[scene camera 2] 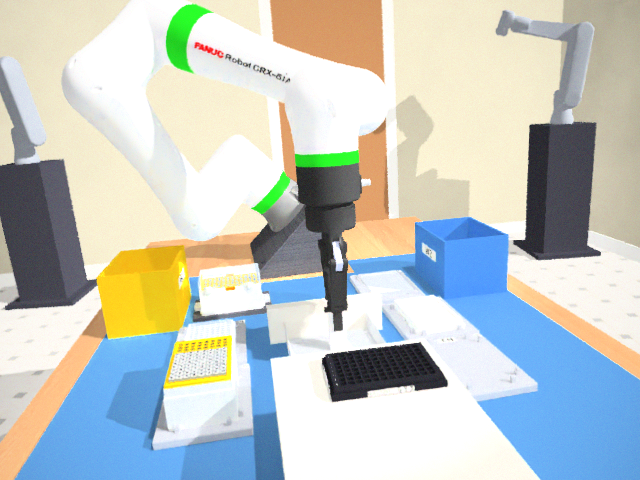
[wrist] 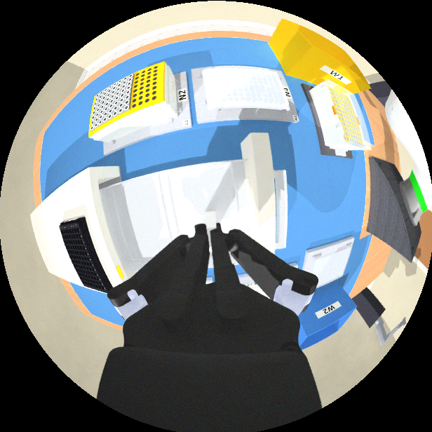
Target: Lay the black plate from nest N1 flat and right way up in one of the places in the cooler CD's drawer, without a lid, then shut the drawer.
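Frame: origin at the arm's base, x left, y back, z up, level; millimetres.
Seen in the pictures: gripper, fingertip midpoint: point(scene camera 2: 338, 347); arm's base, link origin: point(scene camera 2: 291, 210).
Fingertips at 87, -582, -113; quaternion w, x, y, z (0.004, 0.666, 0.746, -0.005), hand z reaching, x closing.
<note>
Offsets run from my fingertips to a thing's top centre, as dx, dy, dz. "spot": to the spot under its first point.
The black plate @[+42, -209, +84] point(scene camera 2: 382, 367) point(wrist: 84, 255) lies flat, wells up, on top of the white cooler housing point(scene camera 2: 372, 439) point(wrist: 47, 230). The cooler's drawer @[spot: -65, +48, +31] point(scene camera 2: 297, 320) point(wrist: 260, 175) stands pulled out, with its pale interior and a divider showing; arm and fingers hide part of it. My gripper point(scene camera 2: 337, 329) point(wrist: 210, 220) is shut and empty, pointing down over the drawer near its front panel, apart from the plate. How near the fingertips are to the panel is hard to tell.
A yellow-topped tip rack @[-188, -119, +64] point(scene camera 2: 200, 361) point(wrist: 129, 100) stands on nest N2. A yellow bin @[-367, +218, +107] point(scene camera 2: 144, 294) point(wrist: 320, 57) and a blue bin @[+278, +297, +107] point(scene camera 2: 460, 263) point(wrist: 327, 325) stand farther back on either side. A pale nest base with pins @[+187, -70, +9] point(scene camera 2: 485, 366) lies right of the cooler in the scene view.
</note>
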